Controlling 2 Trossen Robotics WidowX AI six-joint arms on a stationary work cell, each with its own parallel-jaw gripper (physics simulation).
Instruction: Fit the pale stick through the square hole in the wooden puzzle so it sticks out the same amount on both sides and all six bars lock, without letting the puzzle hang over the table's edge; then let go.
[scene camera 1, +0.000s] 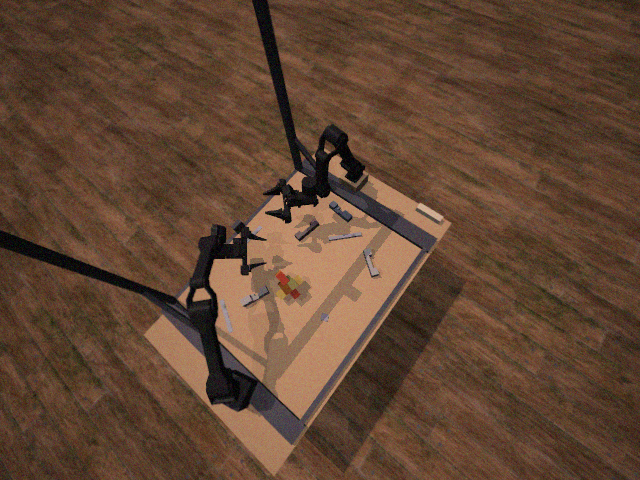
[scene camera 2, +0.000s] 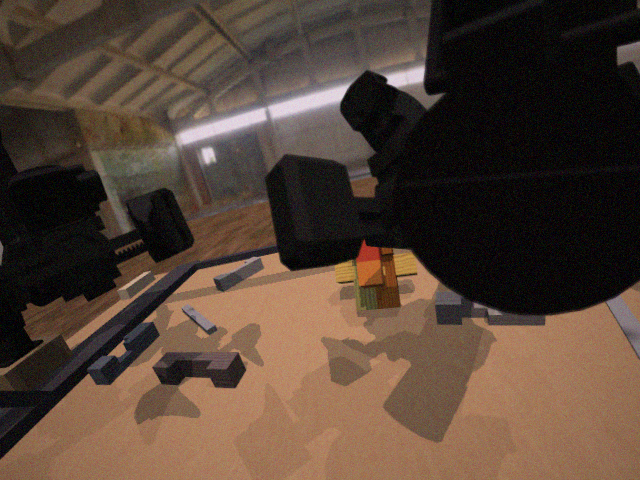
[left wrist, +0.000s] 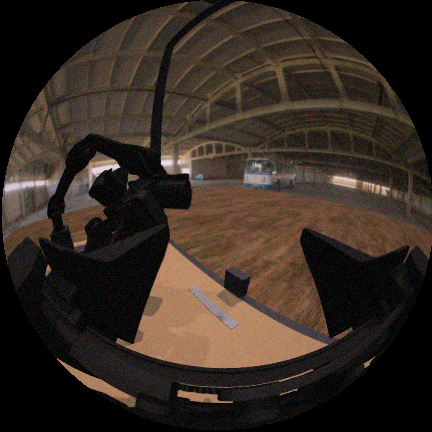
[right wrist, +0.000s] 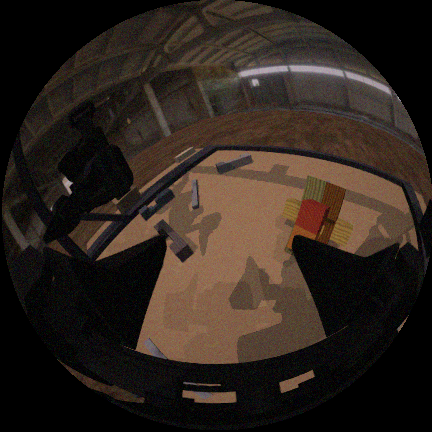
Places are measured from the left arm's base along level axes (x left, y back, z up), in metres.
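Where they show: left gripper, fingertip midpoint: (scene camera 1: 264, 203) (scene camera 2: 72, 257) (left wrist: 238, 233) (right wrist: 50, 230); right gripper, fingertip midpoint: (scene camera 1: 266, 251) (right wrist: 231, 242); left arm's base, link origin: (scene camera 1: 353, 175) (scene camera 2: 14, 355) (right wrist: 122, 193); right arm's base, link origin: (scene camera 1: 232, 390) (left wrist: 58, 229).
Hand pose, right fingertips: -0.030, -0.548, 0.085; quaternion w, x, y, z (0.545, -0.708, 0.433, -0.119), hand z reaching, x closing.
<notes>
Each offset is from my right fingertips to the top centre of the thing, as dx, dy, dz.
The wooden puzzle (scene camera 1: 284, 287) (scene camera 2: 369, 271) (right wrist: 312, 216), a cluster of red, orange, green, brown and yellow bars, stands on the table, in from its edges. Its square hole cannot be made out. A pale cream stick @[+0.410, +0.612, -0.120] (scene camera 1: 429, 212) (scene camera 2: 135, 285) (right wrist: 185, 153) lies apart from it, beyond the dark rail at the table's right corner in scene camera 1. My right gripper (scene camera 1: 265, 251) (right wrist: 231, 242) is open and empty above the table near the puzzle; one fingertip overlaps the puzzle's lower edge in the right wrist view. My left gripper (scene camera 1: 265, 203) (left wrist: 238, 233) is open and empty, farther from the puzzle.
A brown notched bar @[+0.015, +0.208, -0.120] (scene camera 1: 307, 230) (scene camera 2: 200, 364) (right wrist: 174, 240), a blue-grey notched bar @[+0.080, +0.378, -0.120] (scene camera 1: 340, 210) (right wrist: 157, 202), grey bars @[+0.337, +0.257, -0.120] (scene camera 1: 370, 262) @[+0.038, -0.166, -0.120] (scene camera 1: 255, 296) and thin grey strips @[+0.172, +0.292, -0.140] (scene camera 1: 345, 237) @[-0.008, -0.303, -0.149] (scene camera 1: 226, 315) @[-0.179, +0.018, -0.149] (left wrist: 214, 307) lie around the puzzle. A dark block @[-0.248, +0.022, -0.093] (left wrist: 237, 281) stands at the table's edge.
</notes>
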